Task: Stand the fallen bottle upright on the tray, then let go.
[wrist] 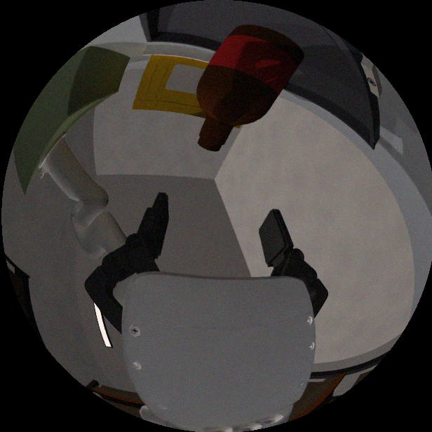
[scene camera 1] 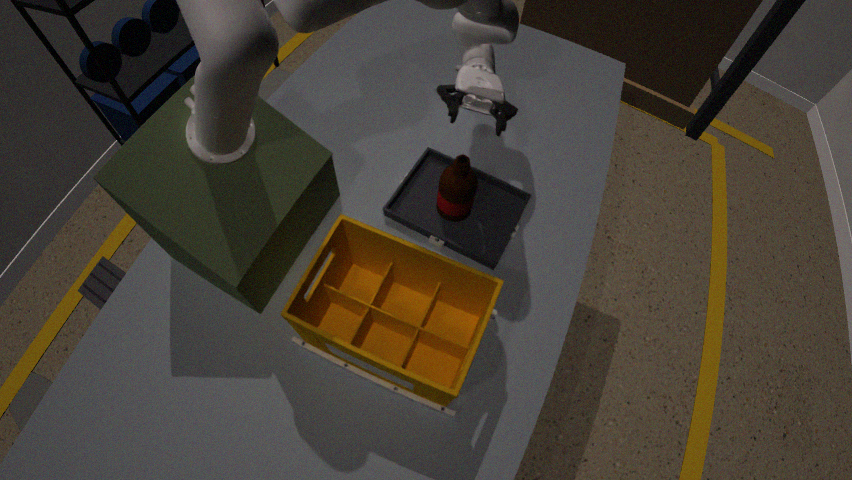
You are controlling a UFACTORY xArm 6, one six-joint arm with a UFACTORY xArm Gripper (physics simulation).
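Seen in the pictures: gripper, fingertip midpoint: [scene camera 1: 477, 124]; arm's base, origin of the base link: [scene camera 1: 220, 133].
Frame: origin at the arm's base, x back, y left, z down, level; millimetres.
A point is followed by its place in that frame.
A brown bottle [scene camera 1: 457, 187] @[x -367, y 217, z 118 mm] [wrist: 246, 75] with a red label stands upright on the dark grey tray [scene camera 1: 494, 238] @[x -464, y 230, z 227 mm] [wrist: 345, 107], left of the tray's middle in the scene view, its neck pointing up. In the wrist view it shows at the top with its neck towards the lower left. My gripper [scene camera 1: 475, 126] @[x -339, y 320, z 51 mm] [wrist: 218, 212] is open, with nothing between its fingers. It is apart from the bottle, beyond the tray's far edge in the scene view. The bottle's base meets the tray floor in the scene view.
A yellow crate [scene camera 1: 417, 327] @[x -456, y -35, z 139 mm] [wrist: 145, 85] with six compartments stands in front of the tray. The green block [scene camera 1: 286, 238] @[x -168, y -40, z 147 mm] [wrist: 47, 117] under the arm's base is to the left. The grey table [scene camera 1: 554, 149] @[x -465, y 545, z 232 mm] has its edge at the right. A dark rack stands at the upper left.
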